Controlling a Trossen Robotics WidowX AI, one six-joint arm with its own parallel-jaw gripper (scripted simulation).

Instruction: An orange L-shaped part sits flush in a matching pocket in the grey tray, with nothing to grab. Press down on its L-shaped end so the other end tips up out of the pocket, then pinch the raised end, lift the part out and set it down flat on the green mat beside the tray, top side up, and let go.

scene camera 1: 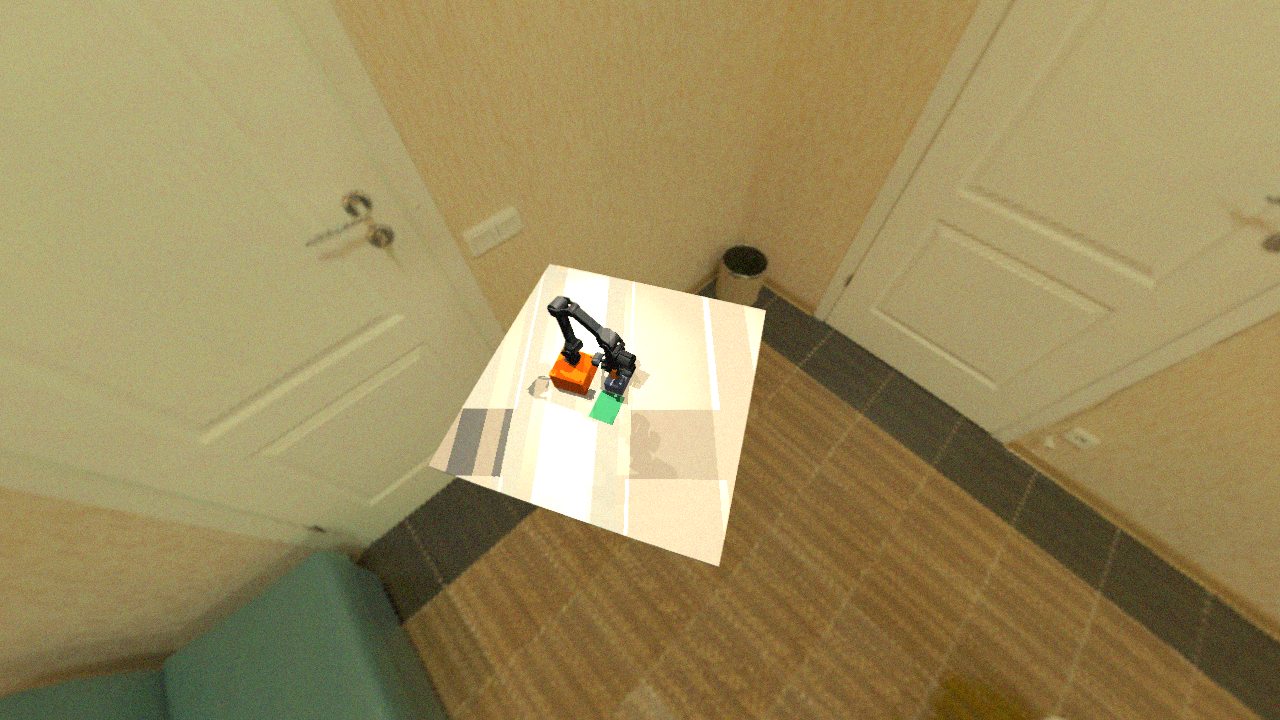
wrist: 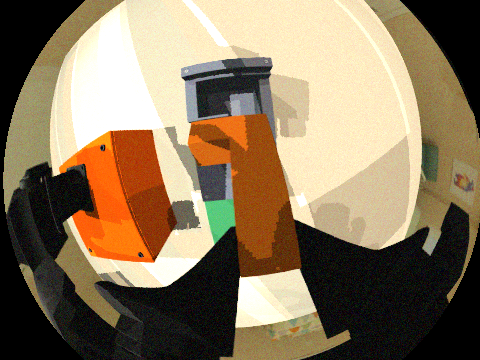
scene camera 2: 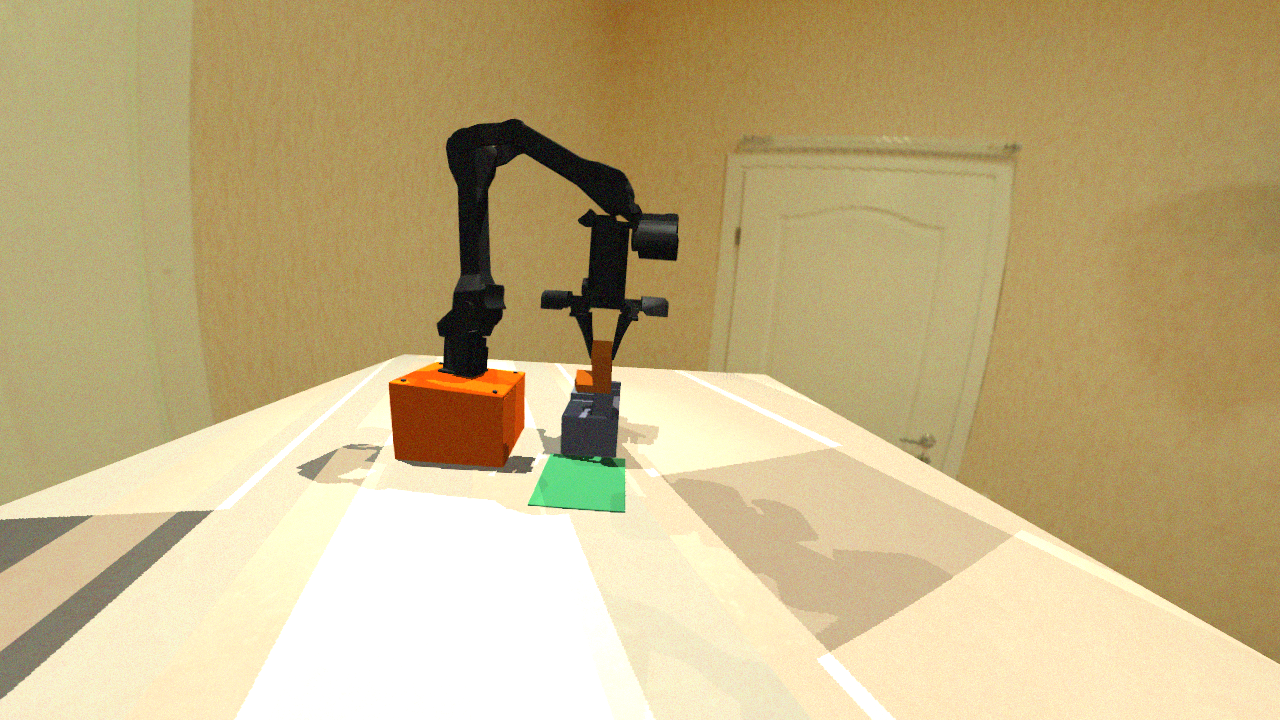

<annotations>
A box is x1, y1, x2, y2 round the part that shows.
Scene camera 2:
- my gripper: [541, 255, 668, 359]
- orange L-shaped part: [574, 340, 612, 393], held by my gripper
</annotations>
